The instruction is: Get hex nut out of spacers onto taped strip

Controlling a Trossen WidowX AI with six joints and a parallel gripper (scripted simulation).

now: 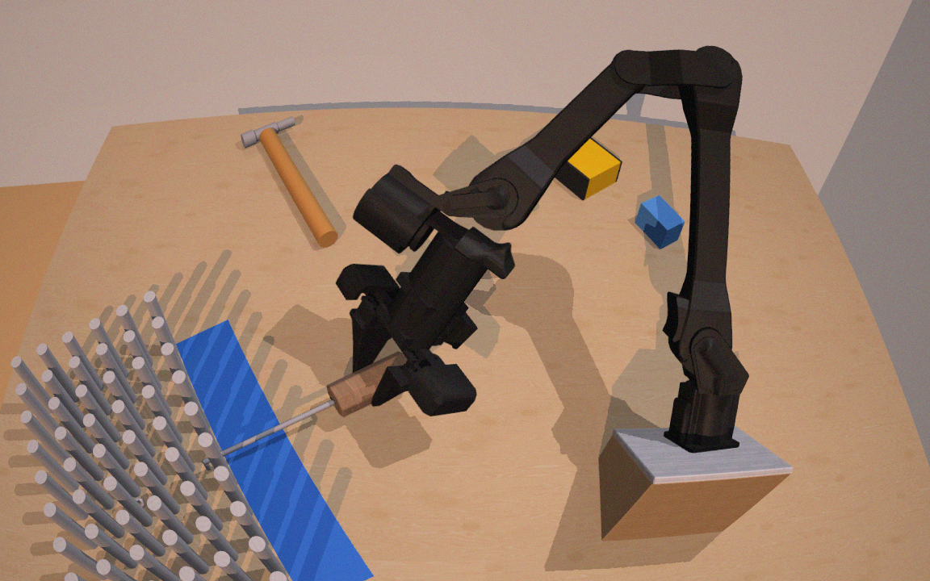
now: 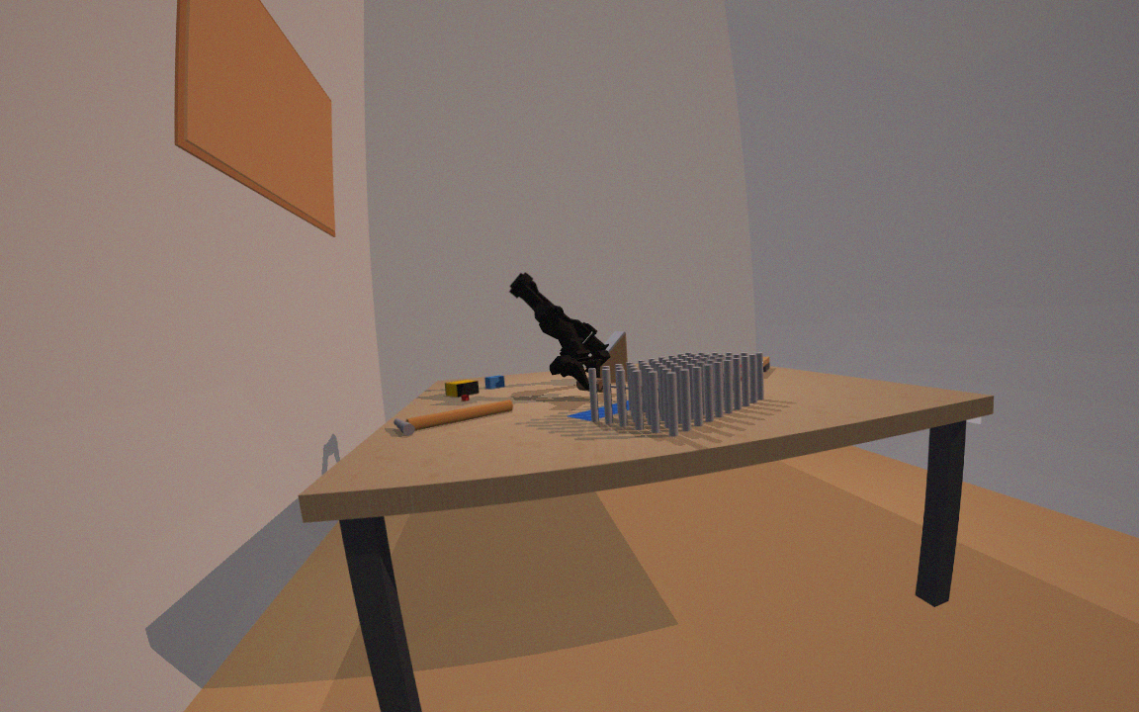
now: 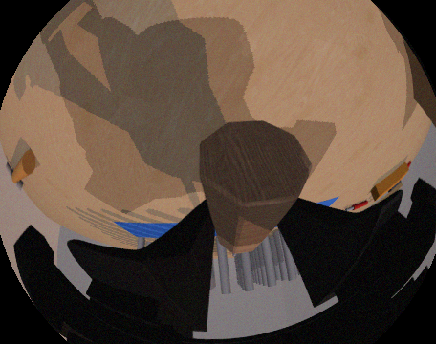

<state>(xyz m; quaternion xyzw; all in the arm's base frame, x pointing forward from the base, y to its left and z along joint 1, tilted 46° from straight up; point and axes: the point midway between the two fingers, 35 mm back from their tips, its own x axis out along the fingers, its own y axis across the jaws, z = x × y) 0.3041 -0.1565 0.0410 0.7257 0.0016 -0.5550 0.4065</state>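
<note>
Now: gripper tip 130 mm short of the blue taped strip, 60 mm to the right of it and 30 mm above it. From my gripper tip the other things lie so: small red cube: 350 mm to the right, 190 mm behind, 20 mm below; then blue block: 410 mm behind, 250 mm to the right, 10 mm below; then small hex nut: 270 mm ahead, 140 mm to the left, 30 mm below.
</note>
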